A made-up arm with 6 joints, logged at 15 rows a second.
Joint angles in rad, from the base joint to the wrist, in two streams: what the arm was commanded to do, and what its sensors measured. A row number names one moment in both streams.
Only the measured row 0 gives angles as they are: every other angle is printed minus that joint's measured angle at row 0.
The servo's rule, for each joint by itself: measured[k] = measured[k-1] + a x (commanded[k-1-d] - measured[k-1]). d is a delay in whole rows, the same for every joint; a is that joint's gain. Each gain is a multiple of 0.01, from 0.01 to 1. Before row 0 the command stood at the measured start. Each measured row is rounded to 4 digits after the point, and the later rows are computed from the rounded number. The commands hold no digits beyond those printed.
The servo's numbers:
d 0
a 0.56 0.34 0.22 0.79 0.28 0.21
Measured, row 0:
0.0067 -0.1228 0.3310 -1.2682 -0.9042 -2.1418
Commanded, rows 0 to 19:
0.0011 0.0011 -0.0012 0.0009 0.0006 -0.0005
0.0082 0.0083 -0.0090 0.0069 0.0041 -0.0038
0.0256 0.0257 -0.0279 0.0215 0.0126 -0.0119
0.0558 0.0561 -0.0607 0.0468 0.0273 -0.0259
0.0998 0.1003 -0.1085 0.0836 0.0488 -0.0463
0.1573 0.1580 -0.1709 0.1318 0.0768 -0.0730
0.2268 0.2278 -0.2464 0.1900 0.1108 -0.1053
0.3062 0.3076 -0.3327 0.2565 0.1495 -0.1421
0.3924 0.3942 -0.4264 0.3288 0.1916 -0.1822
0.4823 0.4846 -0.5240 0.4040 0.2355 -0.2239
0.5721 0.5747 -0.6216 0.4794 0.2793 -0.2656
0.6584 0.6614 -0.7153 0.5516 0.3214 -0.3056
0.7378 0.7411 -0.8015 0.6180 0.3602 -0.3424
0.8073 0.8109 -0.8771 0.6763 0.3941 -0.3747
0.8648 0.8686 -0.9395 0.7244 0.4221 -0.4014
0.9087 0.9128 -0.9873 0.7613 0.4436 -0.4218
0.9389 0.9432 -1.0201 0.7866 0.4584 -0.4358
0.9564 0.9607 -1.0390 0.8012 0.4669 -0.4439
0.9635 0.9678 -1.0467 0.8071 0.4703 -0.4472
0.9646 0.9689 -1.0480 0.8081 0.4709 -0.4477
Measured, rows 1 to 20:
0.0006 0.0004 -0.0003 0.0007 0.0002 -0.0001
0.0049 0.0031 -0.0022 0.0056 0.0013 -0.0009
0.0165 0.0108 -0.0079 0.0182 0.0045 -0.0032
0.0385 0.0262 -0.0195 0.0408 0.0109 -0.0080
0.0728 0.0514 -0.0391 0.0746 0.0215 -0.0160
0.1201 0.0876 -0.0681 0.1198 0.0370 -0.0280
0.1799 0.1353 -0.1073 0.1753 0.0577 -0.0442
0.2506 0.1939 -0.1569 0.2394 0.0834 -0.0648
0.3300 0.2620 -0.2162 0.3100 0.1137 -0.0895
0.4153 0.3377 -0.2839 0.3843 0.1478 -0.1177
0.5031 0.4183 -0.3582 0.4594 0.1846 -0.1488
0.5901 0.5010 -0.4368 0.5322 0.2229 -0.1817
0.6728 0.5826 -0.5170 0.6000 0.2613 -0.2154
0.7481 0.6602 -0.5962 0.6603 0.2985 -0.2489
0.8135 0.7311 -0.6717 0.7109 0.3331 -0.2809
0.8668 0.7929 -0.7411 0.7507 0.3640 -0.3105
0.9072 0.8440 -0.8025 0.7791 0.3904 -0.3368
0.9348 0.8837 -0.8545 0.7966 0.4118 -0.3593
0.9509 0.9123 -0.8968 0.8049 0.4282 -0.3778
0.9586 0.9315 -0.9301 0.8074 0.4402 -0.3925

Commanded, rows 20 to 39:
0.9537 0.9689 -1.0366 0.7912 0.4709 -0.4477
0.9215 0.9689 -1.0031 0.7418 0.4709 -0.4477
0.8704 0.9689 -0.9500 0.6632 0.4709 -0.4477
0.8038 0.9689 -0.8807 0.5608 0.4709 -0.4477
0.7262 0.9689 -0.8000 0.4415 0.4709 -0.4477
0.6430 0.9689 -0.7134 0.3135 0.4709 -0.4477
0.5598 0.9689 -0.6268 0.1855 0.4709 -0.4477
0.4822 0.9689 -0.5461 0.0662 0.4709 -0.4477
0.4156 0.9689 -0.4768 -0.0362 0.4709 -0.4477
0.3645 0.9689 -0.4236 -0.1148 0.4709 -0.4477
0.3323 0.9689 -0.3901 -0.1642 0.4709 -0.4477
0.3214 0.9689 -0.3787 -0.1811 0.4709 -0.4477
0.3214 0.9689 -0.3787 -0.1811 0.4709 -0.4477
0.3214 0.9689 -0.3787 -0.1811 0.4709 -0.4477
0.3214 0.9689 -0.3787 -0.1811 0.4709 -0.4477
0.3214 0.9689 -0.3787 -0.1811 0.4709 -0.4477
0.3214 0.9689 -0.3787 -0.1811 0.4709 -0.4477
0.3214 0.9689 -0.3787 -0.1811 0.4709 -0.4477
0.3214 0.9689 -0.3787 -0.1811 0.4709 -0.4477
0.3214 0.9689 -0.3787 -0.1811 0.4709 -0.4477
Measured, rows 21 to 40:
0.9559 0.9442 -0.9535 0.7946 0.4488 -0.4041
0.9366 0.9526 -0.9644 0.7529 0.4550 -0.4133
0.8995 0.9581 -0.9612 0.6820 0.4595 -0.4205
0.8459 0.9618 -0.9435 0.5863 0.4627 -0.4262
0.7789 0.9642 -0.9119 0.4719 0.4650 -0.4307
0.7028 0.9658 -0.8682 0.3468 0.4667 -0.4343
0.6227 0.9669 -0.8151 0.2194 0.4679 -0.4371
0.5440 0.9676 -0.7559 0.0984 0.4687 -0.4393
0.4721 0.9680 -0.6945 -0.0079 0.4693 -0.4411
0.4118 0.9683 -0.6349 -0.0924 0.4697 -0.4425
0.3673 0.9685 -0.5810 -0.1491 0.4700 -0.4436
0.3416 0.9686 -0.5365 -0.1744 0.4703 -0.4445
0.3303 0.9687 -0.5018 -0.1797 0.4705 -0.4452
0.3253 0.9688 -0.4747 -0.1808 0.4706 -0.4457
0.3231 0.9688 -0.4536 -0.1810 0.4707 -0.4461
0.3221 0.9688 -0.4371 -0.1811 0.4708 -0.4464
0.3217 0.9688 -0.4243 -0.1811 0.4708 -0.4467
0.3215 0.9688 -0.4143 -0.1811 0.4708 -0.4469
0.3214 0.9688 -0.4065 -0.1811 0.4708 -0.4471
0.3214 0.9688 -0.4004 -0.1811 0.4708 -0.4472

